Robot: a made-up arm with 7 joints. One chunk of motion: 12 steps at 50 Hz.
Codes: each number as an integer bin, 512 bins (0 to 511) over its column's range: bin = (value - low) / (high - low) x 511, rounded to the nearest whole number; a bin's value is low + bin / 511 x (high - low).
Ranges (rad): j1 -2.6..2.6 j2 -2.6..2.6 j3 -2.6..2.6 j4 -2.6..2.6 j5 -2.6..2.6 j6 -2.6..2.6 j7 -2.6..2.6
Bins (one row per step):
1: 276 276 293 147 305 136 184
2: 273 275 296 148 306 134 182
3: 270 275 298 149 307 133 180
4: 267 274 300 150 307 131 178
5: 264 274 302 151 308 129 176
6: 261 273 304 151 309 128 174
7: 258 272 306 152 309 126 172
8: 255 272 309 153 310 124 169
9: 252 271 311 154 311 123 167
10: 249 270 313 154 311 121 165
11: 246 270 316 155 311 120 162
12: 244 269 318 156 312 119 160
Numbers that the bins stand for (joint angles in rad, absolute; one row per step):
1: 0.2086 0.2086 0.3816 -1.1041 0.5037 -1.2160 -0.7276
2: 0.1781 0.1984 0.4121 -1.0939 0.5139 -1.2364 -0.7479
3: 0.1476 0.1984 0.4325 -1.0838 0.5241 -1.2466 -0.7683
4: 0.1170 0.1883 0.4528 -1.0736 0.5241 -1.2669 -0.7886
5: 0.0865 0.1883 0.4732 -1.0634 0.5342 -1.2873 -0.8090
6: 0.0560 0.1781 0.4935 -1.0634 0.5444 -1.2975 -0.8294
7: 0.0254 0.1679 0.5139 -1.0532 0.5444 -1.3178 -0.8497
8: -0.0051 0.1679 0.5444 -1.0431 0.5546 -1.3382 -0.8802
9: -0.0356 0.1577 0.5648 -1.0329 0.5648 -1.3483 -0.9006
10: -0.0661 0.1476 0.5851 -1.0329 0.5648 -1.3687 -0.9209
11: -0.0967 0.1476 0.6157 -1.0227 0.5648 -1.3789 -0.9515
12: -0.1170 0.1374 0.6360 -1.0125 0.5750 -1.3890 -0.9718

